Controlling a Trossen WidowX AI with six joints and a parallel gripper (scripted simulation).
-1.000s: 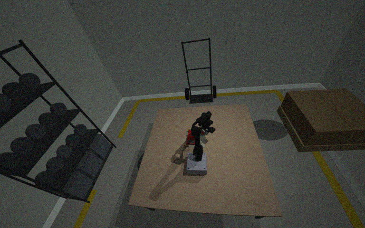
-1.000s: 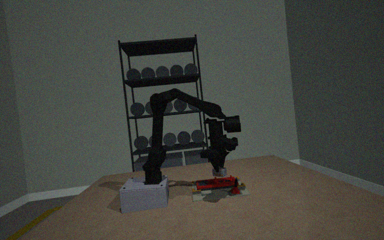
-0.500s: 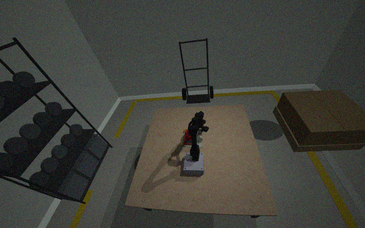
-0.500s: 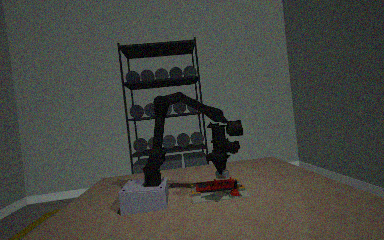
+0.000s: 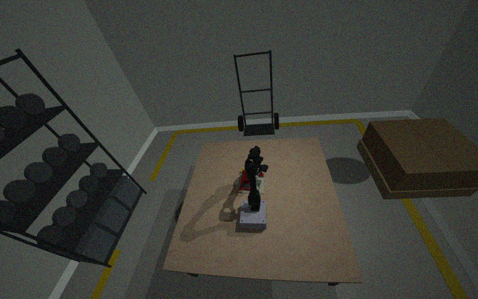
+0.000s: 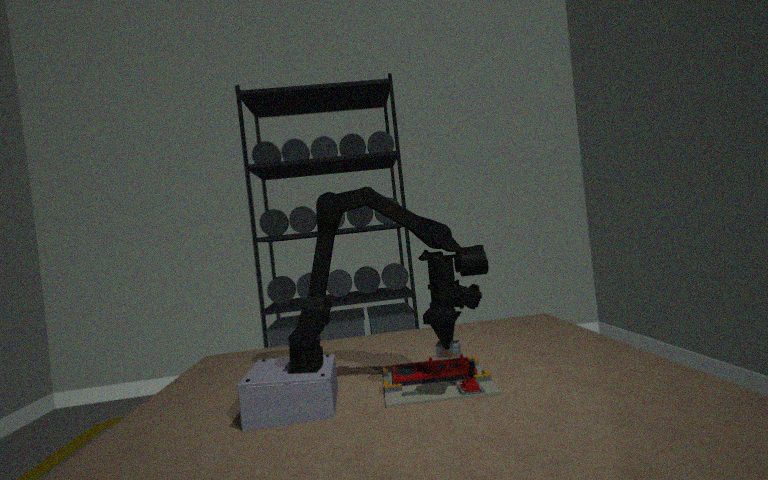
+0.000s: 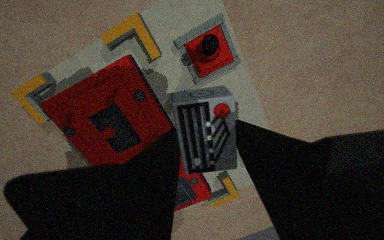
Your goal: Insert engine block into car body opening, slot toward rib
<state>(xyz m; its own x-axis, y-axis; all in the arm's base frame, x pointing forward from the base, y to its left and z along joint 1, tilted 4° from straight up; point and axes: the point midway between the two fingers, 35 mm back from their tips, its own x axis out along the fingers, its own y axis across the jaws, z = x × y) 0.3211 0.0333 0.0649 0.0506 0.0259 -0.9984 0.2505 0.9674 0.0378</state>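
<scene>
The grey baseplate lies 9 cm below my gripper tip, 7 cm to the left of it and 3 cm behind it. From my gripper tip the other things lie so: engine block: 1 cm below.
</scene>
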